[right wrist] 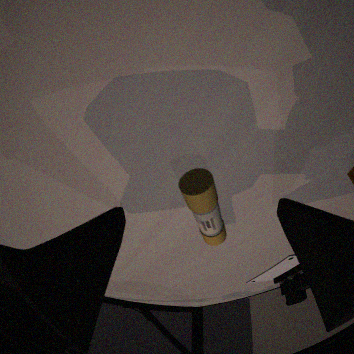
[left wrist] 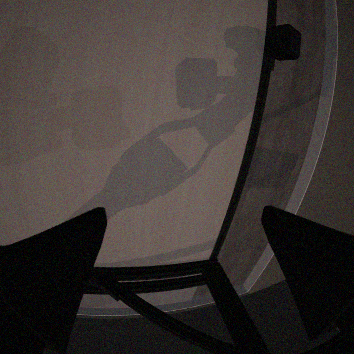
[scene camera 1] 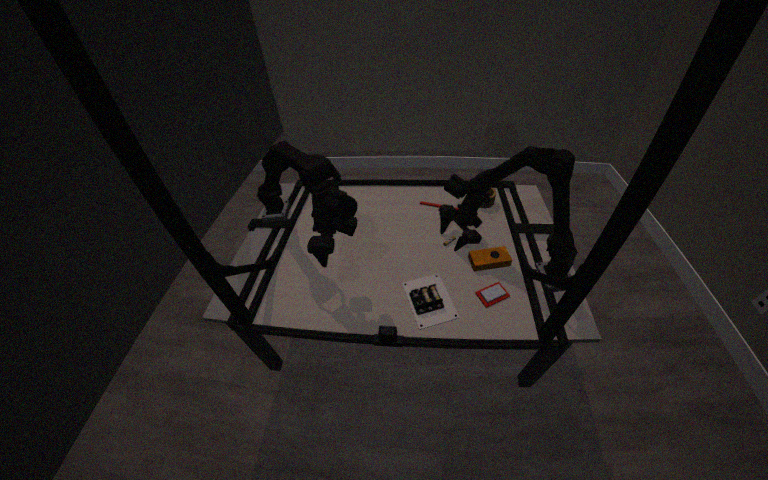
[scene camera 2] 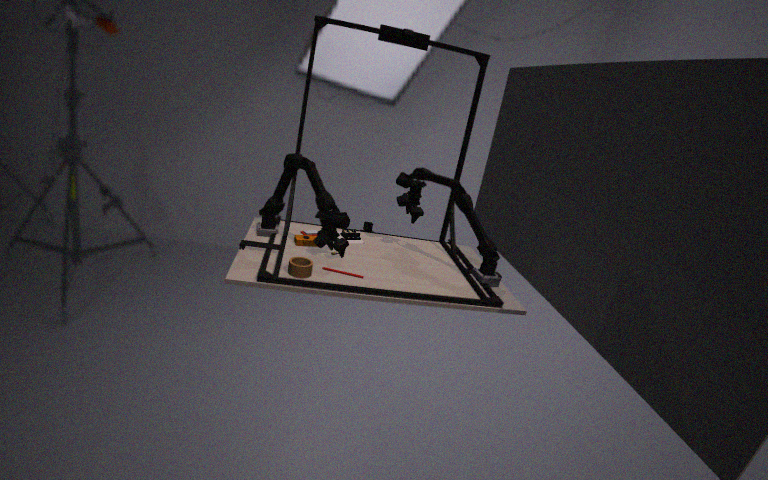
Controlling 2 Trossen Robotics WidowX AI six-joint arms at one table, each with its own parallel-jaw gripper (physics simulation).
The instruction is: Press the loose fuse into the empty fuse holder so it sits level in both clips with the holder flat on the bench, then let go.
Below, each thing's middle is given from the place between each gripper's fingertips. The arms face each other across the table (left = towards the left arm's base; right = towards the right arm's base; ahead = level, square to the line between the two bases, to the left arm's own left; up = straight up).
The orange box (scene camera 1: 491, 258) lies 50 mm behind my right hand, 150 mm to the right of it and 10 mm above it.
Now: the orange box 260 mm ahead of my left hand, 440 mm to the right of it and 140 mm below it.
